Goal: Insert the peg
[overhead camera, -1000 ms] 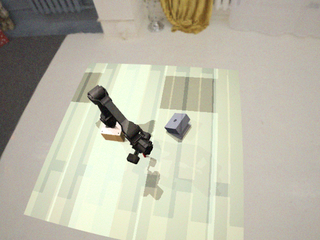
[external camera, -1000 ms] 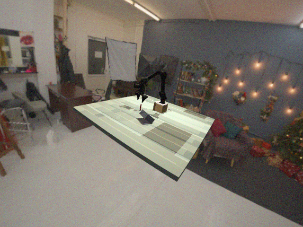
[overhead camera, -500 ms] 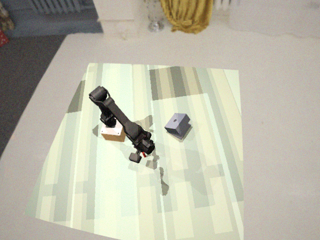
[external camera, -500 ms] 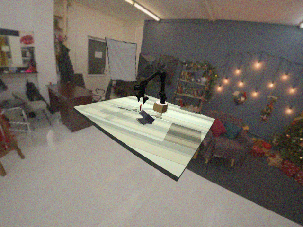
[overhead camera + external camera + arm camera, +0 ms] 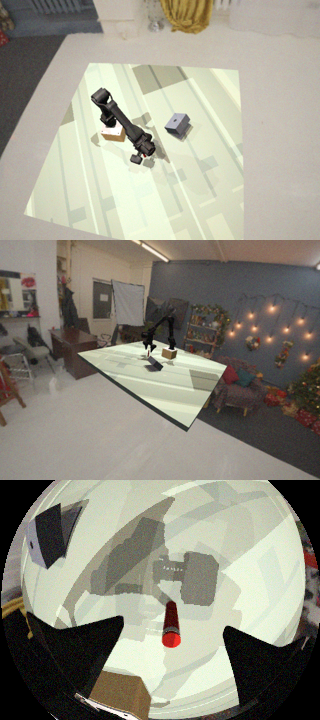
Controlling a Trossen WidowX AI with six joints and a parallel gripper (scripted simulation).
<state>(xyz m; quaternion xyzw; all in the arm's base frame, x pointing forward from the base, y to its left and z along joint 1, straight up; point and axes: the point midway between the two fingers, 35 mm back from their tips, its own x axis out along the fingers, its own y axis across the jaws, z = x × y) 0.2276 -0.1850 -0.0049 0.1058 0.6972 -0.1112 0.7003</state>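
The red round peg is 1 cm below my gripper tip. Round my gripper tip: sloped grey panel: 22 cm to the left, 20 cm ahead, 1 cm below.
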